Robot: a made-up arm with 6 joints. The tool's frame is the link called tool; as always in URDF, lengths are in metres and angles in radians. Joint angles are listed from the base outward.
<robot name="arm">
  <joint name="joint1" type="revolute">
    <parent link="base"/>
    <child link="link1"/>
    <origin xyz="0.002 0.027 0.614"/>
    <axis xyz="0 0 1"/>
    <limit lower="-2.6" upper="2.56"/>
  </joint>
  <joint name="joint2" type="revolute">
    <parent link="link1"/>
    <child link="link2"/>
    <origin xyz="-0.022 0.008 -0.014" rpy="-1.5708 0 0"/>
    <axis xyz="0 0 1"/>
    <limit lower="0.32" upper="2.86"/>
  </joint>
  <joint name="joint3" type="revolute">
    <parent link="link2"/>
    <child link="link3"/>
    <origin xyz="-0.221 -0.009 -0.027"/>
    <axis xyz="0 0 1"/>
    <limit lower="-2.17" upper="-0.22"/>
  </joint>
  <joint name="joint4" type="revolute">
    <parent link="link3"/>
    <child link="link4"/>
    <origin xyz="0.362 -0.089 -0.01" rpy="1.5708 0 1.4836"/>
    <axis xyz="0 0 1"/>
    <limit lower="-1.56" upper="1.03"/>
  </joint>
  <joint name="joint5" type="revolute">
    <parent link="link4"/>
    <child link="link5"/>
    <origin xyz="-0.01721 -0.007 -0.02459" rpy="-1.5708 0 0"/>
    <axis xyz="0 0 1"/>
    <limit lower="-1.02" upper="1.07"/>
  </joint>
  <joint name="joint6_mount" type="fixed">
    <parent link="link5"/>
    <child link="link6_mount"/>
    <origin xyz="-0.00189 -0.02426 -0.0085"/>
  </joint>
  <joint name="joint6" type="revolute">
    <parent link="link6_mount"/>
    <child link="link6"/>
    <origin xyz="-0.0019 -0.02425 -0.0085" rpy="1.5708 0 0"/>
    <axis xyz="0 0 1"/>
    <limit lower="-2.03" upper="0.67"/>
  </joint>
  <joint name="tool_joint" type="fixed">
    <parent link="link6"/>
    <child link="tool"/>
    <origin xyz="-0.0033 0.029 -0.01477" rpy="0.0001 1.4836 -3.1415"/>
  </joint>
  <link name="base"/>
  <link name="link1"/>
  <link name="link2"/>
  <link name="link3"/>
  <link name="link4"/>
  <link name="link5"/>
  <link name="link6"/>
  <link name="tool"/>
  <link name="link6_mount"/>
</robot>
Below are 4 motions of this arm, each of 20 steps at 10 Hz.
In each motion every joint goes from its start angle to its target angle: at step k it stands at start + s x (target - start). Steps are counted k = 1, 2, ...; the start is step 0. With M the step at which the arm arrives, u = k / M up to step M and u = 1 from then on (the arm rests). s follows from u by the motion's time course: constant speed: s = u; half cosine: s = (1 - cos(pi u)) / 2; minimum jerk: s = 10 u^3 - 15 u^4 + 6 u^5.
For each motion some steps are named. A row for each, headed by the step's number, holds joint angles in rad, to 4 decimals.
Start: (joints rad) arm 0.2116 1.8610 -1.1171 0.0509 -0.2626 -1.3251
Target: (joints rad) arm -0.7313 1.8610 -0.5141 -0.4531 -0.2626 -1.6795
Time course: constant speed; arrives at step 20
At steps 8, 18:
8: -0.1656 1.8610 -0.8759 -0.1507 -0.2626 -1.4669
18: -0.6370 1.8610 -0.5744 -0.4027 -0.2626 -1.6441

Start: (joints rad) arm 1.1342 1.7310 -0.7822 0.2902 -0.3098 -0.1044
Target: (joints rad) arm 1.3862 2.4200 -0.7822 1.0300 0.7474 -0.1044
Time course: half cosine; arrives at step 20
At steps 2, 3, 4, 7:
2: 1.1404 1.7479 -0.7822 0.3083 -0.2839 -0.1044
3: 1.1479 1.7685 -0.7822 0.3305 -0.2522 -0.1044
4: 1.1583 1.7968 -0.7822 0.3608 -0.2088 -0.1044
7: 1.2030 1.9191 -0.7822 0.4922 -0.0212 -0.1044

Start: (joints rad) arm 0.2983 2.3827 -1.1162 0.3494 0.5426 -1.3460
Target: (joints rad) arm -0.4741 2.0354 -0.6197 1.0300 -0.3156 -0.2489
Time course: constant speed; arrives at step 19
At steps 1, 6, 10, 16, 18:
1: 0.2576 2.3644 -1.0901 0.3852 0.4974 -1.2883
6: 0.0544 2.2730 -0.9594 0.5643 0.2716 -0.9995
10: -0.1082 2.1999 -0.8549 0.7076 0.0909 -0.7686
16: -0.3521 2.0902 -0.6981 0.9225 -0.1801 -0.4221
18: -0.4334 2.0537 -0.6458 0.9942 -0.2704 -0.3066

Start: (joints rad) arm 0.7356 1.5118 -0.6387 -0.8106 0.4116 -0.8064
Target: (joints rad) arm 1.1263 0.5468 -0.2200 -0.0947 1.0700 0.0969
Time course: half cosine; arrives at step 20
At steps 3, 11, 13, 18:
3: 0.7569 1.4592 -0.6159 -0.7716 0.4475 -0.7572
11: 0.9615 0.9538 -0.3966 -0.3967 0.7923 -0.2841
13: 1.0196 0.8102 -0.3343 -0.2901 0.8903 -0.1497
18: 1.1167 0.5704 -0.2302 -0.1122 1.0539 0.0748

